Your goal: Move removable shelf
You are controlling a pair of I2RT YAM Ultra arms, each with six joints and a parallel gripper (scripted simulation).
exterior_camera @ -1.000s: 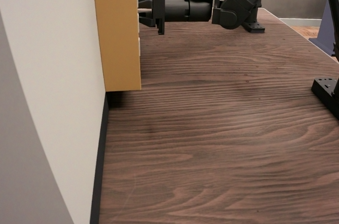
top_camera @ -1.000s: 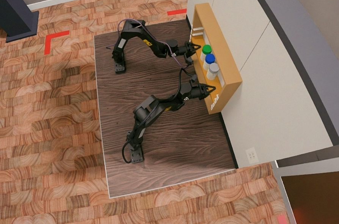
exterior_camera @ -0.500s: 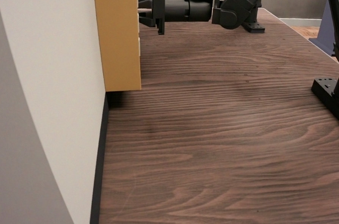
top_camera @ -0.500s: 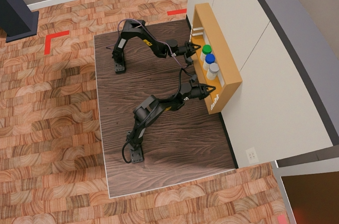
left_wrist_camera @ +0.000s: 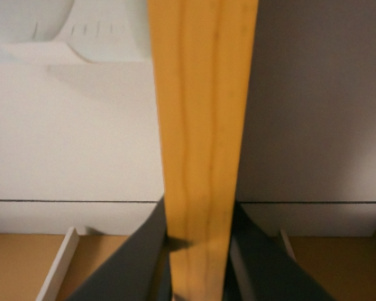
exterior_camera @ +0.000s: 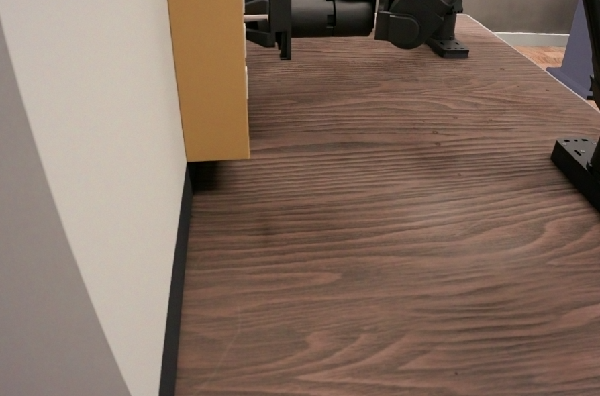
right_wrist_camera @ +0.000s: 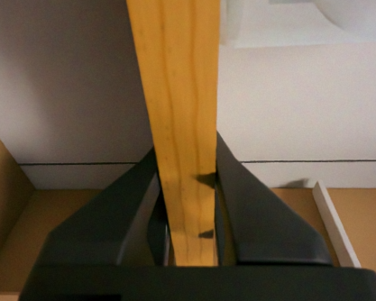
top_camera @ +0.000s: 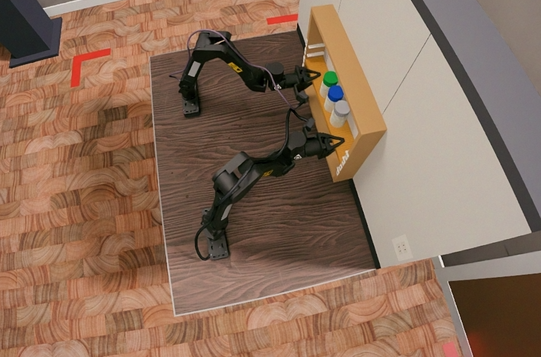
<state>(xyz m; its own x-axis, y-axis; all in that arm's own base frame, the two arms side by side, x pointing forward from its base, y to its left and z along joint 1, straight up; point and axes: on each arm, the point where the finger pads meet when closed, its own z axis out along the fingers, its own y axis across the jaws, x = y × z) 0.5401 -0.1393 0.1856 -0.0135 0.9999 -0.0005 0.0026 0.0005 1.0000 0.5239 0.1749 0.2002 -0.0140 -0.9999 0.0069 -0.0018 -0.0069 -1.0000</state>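
Right now the green-capped bottle is 9 cm to the right of my left hand and 6 cm above it. Also, from my left hand: orange wall rack (15 cm to the right, 6 cm above); blue-capped bottle (15 cm to the right, 6 cm above); removable shelf (15 cm to the right).
My right hand is 80 mm to the right of the grey-capped bottle, 60 mm below it and 10 mm short of it. From my right hand the other things lie so: orange wall rack: 150 mm to the left, 60 mm above, 10 mm ahead; then blue-capped bottle: 140 mm to the left, 60 mm above, 10 mm ahead; then removable shelf: 150 mm to the left, 10 mm ahead.
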